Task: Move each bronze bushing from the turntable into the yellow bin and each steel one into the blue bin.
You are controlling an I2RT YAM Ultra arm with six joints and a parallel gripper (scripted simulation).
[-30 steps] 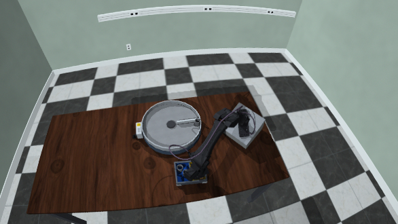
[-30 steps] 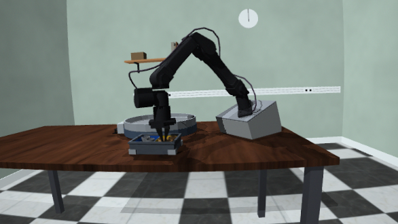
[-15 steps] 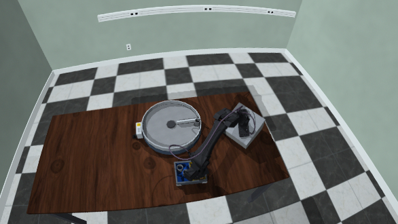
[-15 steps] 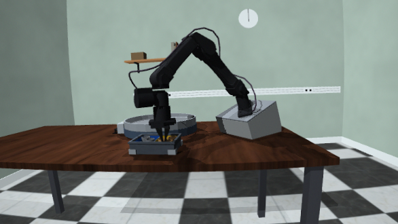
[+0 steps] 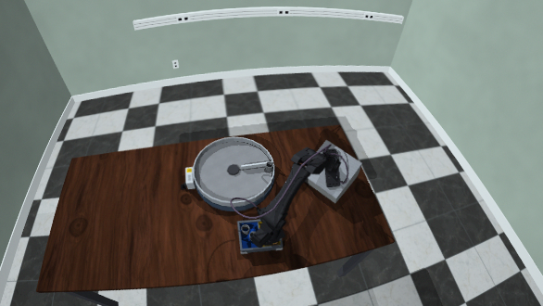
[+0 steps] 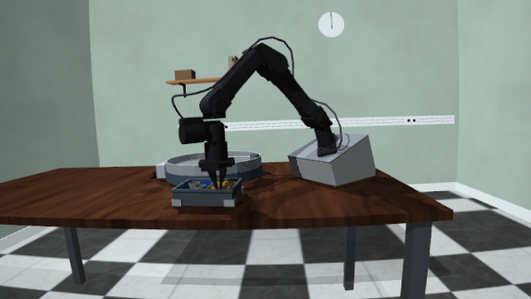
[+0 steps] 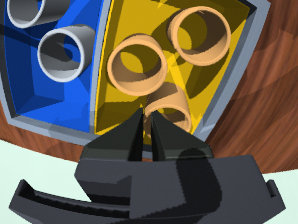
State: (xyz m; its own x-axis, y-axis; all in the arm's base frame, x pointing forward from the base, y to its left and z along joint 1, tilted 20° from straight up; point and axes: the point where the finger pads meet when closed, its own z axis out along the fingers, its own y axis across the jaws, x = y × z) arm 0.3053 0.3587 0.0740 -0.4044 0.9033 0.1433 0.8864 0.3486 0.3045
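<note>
My gripper is now 4 cm to the left of the yellow bin, 2 cm above it and 1 cm short of it. The rest, counted from my hand: grey turntable (38 cm to the right, 20 cm ahead, 1 cm above); bin tray (5 cm ahead, 3 cm to the right, 1 cm below); blue bin (9 cm ahead, 2 cm to the right, 2 cm below).
</note>
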